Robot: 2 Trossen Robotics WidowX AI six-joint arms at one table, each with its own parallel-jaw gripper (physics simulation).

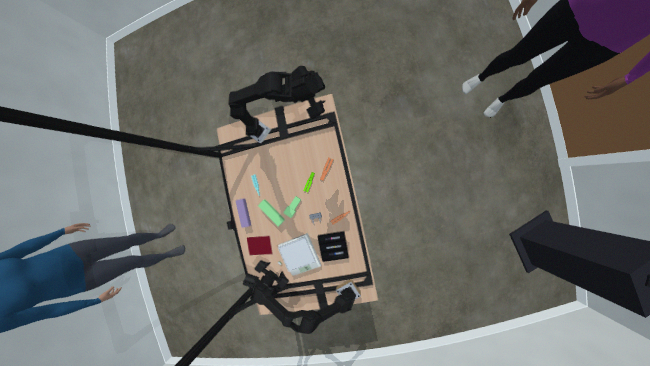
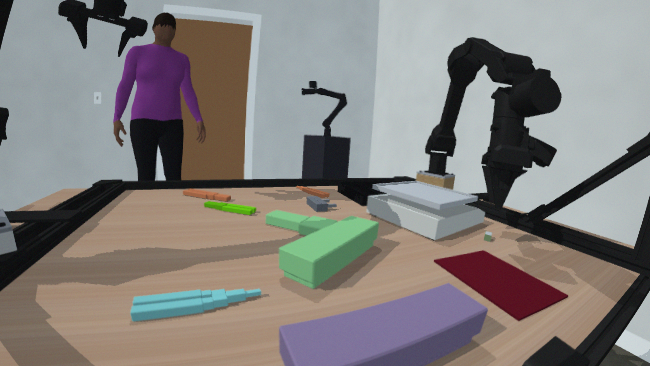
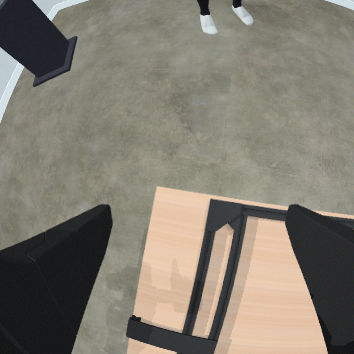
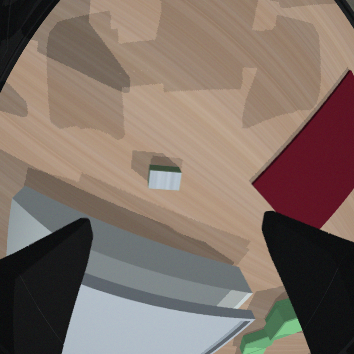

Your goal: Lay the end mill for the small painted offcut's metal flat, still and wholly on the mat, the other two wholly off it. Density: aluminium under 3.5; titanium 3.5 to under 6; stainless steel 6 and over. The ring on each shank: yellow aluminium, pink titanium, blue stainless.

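Seen in the pictures: left gripper, fingertip midpoint: (image 1: 320, 92) (image 2: 102, 52) (image 3: 201, 215); right gripper, fingertip midpoint: (image 1: 276, 267) (image 2: 494, 205) (image 4: 177, 225); left arm's base, origin of the base link: (image 1: 257, 130); right arm's base, origin of the base link: (image 1: 348, 293) (image 2: 436, 173).
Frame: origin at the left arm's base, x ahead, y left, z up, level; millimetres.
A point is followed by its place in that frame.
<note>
The small offcut (image 1: 280, 263) {x 553, y -554, z -47 mm} (image 2: 488, 236) {x 537, y -556, z -48 mm} (image 4: 165, 178) {x 547, y -558, z -45 mm} has a pale top and green sides; it stands on the table between the scale (image 1: 298, 252) {x 597, y -404, z 5 mm} (image 2: 445, 225) {x 505, y -472, z -31 mm} (image 4: 150, 325) {x 568, y -469, z 5 mm} and the dark red mat (image 1: 259, 245) {x 387, y -553, z -54 mm} (image 2: 500, 285) {x 363, y -556, z -54 mm} (image 4: 315, 155) {x 415, y -564, z -54 mm}. The mat is bare. Three end mills (image 1: 332, 238) {x 701, y -237, z -43 mm} (image 1: 333, 246) {x 733, y -271, z -45 mm} (image 1: 336, 253) {x 771, y -293, z -44 mm} lie in the black rack (image 1: 320, 247) {x 679, y -321, z -42 mm}; their ring colours are too small to tell. My right gripper (image 1: 274, 271) {x 547, y -558, z 10 mm} (image 4: 177, 225) {x 547, y -558, z 10 mm} is open, above the table near the offcut. My left gripper (image 1: 315, 107) (image 2: 102, 50) {x 287, y 293, z 295 mm} (image 3: 201, 215) {x 287, y 293, z 295 mm} is open and empty, high at the table's far end from the mat.
A purple block (image 1: 243, 213) {x 205, y -441, z -18 mm} (image 2: 380, 325) {x 187, y -437, z -18 mm} and a large green block (image 1: 271, 213) {x 344, y -331, z -18 mm} (image 2: 330, 250) {x 286, y -350, z -18 mm} lie beyond the mat. A smaller green piece (image 1: 293, 206) {x 419, y -226, z -39 mm}, a cyan piece (image 1: 255, 185) {x 160, y -271, z -49 mm}, a lime piece (image 1: 309, 182) {x 417, y -60, z -47 mm}, orange pieces (image 1: 326, 169) {x 451, y 54, z -46 mm} (image 1: 340, 217) {x 670, y -113, z -48 mm} and a grey piece (image 1: 315, 217) {x 555, y -199, z -40 mm} lie around. Black rails edge the table.
</note>
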